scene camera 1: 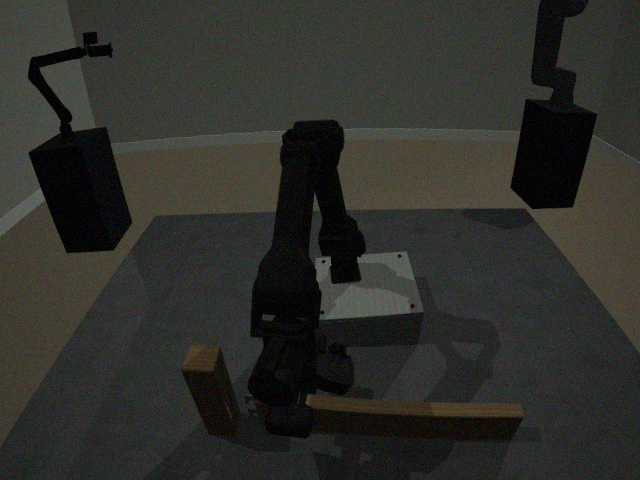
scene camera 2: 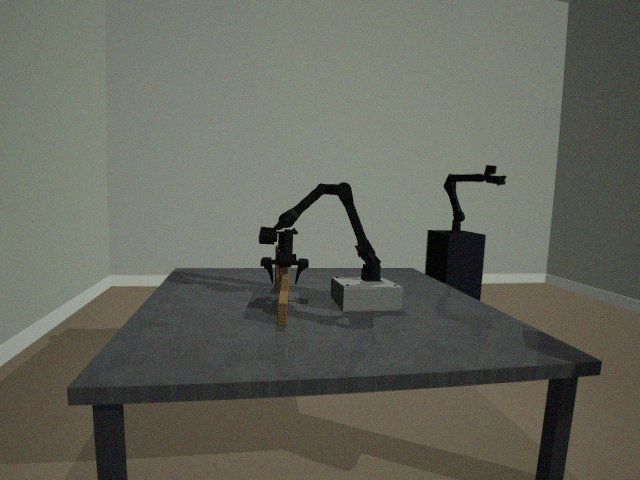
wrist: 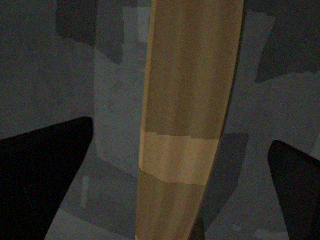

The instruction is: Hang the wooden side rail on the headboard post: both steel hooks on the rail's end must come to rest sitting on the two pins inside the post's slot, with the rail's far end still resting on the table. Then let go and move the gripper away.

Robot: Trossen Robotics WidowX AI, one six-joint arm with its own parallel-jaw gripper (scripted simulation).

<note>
The gripper is open and holds nothing. Also in view: a wooden side rail and a wooden headboard post.
The gripper shows as well in scene camera 2 and in the wrist view.
</note>
